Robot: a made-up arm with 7 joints. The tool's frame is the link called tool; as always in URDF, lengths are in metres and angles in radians. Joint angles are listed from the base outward. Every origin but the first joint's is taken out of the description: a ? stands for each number. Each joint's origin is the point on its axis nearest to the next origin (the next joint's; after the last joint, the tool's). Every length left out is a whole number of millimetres.
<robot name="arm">
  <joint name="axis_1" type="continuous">
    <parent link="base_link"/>
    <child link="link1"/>
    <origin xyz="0 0 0" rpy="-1.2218 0 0"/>
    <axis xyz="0 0 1"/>
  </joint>
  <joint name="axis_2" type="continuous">
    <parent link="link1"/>
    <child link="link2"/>
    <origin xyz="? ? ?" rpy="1.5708 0 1.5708"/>
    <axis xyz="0 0 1"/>
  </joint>
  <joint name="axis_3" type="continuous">
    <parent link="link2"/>
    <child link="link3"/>
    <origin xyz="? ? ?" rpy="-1.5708 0 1.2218"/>
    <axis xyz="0 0 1"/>
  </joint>
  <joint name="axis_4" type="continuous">
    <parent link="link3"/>
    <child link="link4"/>
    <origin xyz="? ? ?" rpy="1.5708 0 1.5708"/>
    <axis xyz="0 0 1"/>
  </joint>
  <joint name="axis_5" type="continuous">
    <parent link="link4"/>
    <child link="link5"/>
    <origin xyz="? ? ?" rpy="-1.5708 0 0"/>
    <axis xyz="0 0 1"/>
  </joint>
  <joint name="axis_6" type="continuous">
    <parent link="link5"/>
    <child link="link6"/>
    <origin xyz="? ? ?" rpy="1.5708 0 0"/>
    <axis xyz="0 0 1"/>
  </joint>
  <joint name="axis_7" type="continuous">
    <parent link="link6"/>
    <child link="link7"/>
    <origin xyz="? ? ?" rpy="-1.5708 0 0"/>
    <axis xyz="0 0 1"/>
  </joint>
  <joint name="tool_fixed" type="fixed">
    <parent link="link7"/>
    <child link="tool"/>
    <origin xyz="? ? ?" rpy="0 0 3.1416"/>
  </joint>
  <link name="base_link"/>
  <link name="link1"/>
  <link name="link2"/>
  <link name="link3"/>
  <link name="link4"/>
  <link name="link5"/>
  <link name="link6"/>
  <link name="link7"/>
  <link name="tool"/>
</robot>
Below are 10 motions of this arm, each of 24 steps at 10 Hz.
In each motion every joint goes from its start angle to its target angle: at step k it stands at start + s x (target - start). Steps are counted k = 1, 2, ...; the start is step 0. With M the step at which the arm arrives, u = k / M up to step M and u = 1 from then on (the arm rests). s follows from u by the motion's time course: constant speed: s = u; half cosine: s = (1 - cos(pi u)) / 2; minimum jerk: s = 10 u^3 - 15 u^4 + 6 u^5.
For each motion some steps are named. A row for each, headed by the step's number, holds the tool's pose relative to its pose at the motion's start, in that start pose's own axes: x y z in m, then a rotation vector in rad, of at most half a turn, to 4 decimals.
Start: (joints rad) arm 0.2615 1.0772 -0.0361 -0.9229 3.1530 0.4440 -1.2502
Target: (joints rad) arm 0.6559 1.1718 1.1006 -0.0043 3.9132 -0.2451 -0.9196
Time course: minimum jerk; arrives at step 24
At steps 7, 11, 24:
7: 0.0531 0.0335 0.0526 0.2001 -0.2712 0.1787
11: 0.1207 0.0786 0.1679 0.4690 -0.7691 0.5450
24: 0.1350 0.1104 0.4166 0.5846 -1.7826 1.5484

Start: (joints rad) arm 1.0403 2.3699 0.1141 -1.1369 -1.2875 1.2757 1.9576
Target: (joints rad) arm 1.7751 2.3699 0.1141 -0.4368 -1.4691 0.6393 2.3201
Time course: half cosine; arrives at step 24
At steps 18, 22, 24:
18: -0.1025 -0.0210 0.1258 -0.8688 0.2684 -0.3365
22: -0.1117 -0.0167 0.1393 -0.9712 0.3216 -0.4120
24: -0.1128 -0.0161 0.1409 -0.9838 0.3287 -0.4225

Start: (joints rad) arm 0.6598 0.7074 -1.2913 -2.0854 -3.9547 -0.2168 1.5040
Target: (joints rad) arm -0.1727 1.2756 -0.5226 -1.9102 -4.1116 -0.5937 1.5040
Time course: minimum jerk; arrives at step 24
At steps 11, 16, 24:
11: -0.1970 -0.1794 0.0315 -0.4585 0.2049 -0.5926
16: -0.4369 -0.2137 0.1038 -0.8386 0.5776 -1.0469
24: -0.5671 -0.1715 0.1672 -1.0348 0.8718 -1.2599

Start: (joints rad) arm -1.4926 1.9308 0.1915 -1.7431 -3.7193 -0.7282 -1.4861
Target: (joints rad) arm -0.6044 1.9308 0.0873 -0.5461 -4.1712 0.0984 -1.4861
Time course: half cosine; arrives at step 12
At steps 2, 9, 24:
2: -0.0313 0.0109 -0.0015 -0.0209 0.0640 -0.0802
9: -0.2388 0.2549 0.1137 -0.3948 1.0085 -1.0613
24: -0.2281 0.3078 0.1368 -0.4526 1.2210 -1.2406

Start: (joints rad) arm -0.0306 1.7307 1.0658 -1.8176 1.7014 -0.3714 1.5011
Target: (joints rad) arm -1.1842 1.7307 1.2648 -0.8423 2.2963 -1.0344 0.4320
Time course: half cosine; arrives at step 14
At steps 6, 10, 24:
6: 0.0885 -0.1510 -0.0069 -0.7312 -0.5265 -0.2419
10: 0.1741 -0.2540 0.0903 -1.2030 -1.4040 -0.0963
24: 0.2072 -0.2592 0.1442 -1.2084 -1.8172 0.1695

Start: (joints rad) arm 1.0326 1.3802 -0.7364 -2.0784 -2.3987 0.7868 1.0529
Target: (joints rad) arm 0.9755 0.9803 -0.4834 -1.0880 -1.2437 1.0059 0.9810
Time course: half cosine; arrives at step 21
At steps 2, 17, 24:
2: -0.0016 -0.0055 0.0015 -0.0161 0.0274 0.0059
17: -0.0267 -0.1671 0.1118 -0.5565 1.3816 0.1642
24: -0.0211 -0.1763 0.1266 -0.6022 1.5311 0.1691

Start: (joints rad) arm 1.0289 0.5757 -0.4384 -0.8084 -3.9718 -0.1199 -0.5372
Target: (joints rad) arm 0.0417 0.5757 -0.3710 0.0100 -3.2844 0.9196 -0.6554
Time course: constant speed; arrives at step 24
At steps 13, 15, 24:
13: 0.1290 -0.2122 -0.0614 -0.4736 0.1999 0.2797
15: 0.1479 -0.2463 -0.0597 -0.5700 0.2206 0.3187
24: 0.2237 -0.3933 -0.0174 -1.0680 0.2700 0.4627

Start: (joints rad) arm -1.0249 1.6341 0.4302 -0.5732 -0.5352 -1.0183 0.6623
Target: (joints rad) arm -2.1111 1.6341 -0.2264 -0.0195 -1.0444 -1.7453 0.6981
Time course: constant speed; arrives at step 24
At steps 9, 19, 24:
9: -0.0015 0.0067 -0.0143 -0.1496 -0.1018 0.0222
19: 0.0095 0.0225 -0.0224 -0.3299 -0.2219 0.0835
24: 0.0185 0.0322 -0.0206 -0.4197 -0.2872 0.1299

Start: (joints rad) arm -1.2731 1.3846 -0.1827 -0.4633 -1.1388 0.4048 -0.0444
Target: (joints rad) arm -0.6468 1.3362 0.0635 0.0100 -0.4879 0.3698 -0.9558
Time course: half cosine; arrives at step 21
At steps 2, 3, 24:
2: -0.0012 -0.0081 0.0011 -0.0202 0.0010 -0.0184
3: -0.0028 -0.0180 0.0026 -0.0450 0.0021 -0.0409
24: -0.1692 -0.3018 0.1200 -0.8831 0.0083 -0.7877

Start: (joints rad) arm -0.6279 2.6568 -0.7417 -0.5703 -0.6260 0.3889 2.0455
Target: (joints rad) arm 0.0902 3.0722 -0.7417 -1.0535 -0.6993 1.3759 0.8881
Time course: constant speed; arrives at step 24
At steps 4, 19, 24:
4: 0.0567 -0.0302 -0.0033 0.0495 -0.1746 -0.2811
19: 0.2335 -0.1995 0.0619 0.4528 -0.8295 -1.0534
24: 0.2710 -0.2646 0.1114 0.6593 -1.0168 -1.1798

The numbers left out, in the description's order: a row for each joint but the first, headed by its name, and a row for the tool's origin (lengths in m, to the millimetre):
axis_2: 0 0 0
axis_3: 0.368 -0.134 0
axis_4: 0 -0.044 0
axis_5: 0.036 -0.299 0
axis_6: 0 0 0
axis_7: 0 0 0
tool: 0 0 0

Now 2 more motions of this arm.
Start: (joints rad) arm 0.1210 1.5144 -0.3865 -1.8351 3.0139 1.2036 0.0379
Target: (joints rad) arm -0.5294 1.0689 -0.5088 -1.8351 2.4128 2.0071 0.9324
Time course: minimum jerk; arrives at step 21
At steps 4, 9, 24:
4: 0.0064 -0.0037 -0.0076 0.0135 0.0570 0.0099
9: 0.0449 -0.0353 -0.0618 0.1907 0.3807 0.0696
24: 0.0896 -0.1391 -0.2024 0.9312 0.6789 0.1393

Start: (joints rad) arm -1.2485 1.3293 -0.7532 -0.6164 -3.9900 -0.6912 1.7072
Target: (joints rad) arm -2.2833 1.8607 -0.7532 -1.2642 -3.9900 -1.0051 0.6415
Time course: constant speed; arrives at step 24
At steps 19, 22, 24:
19: -0.3667 -0.3215 -0.0136 -0.7458 0.3501 -0.0356
22: -0.3838 -0.3868 0.0137 -0.8859 0.3221 -0.0316
24: -0.3882 -0.4289 0.0349 -0.9770 0.2897 -0.0264

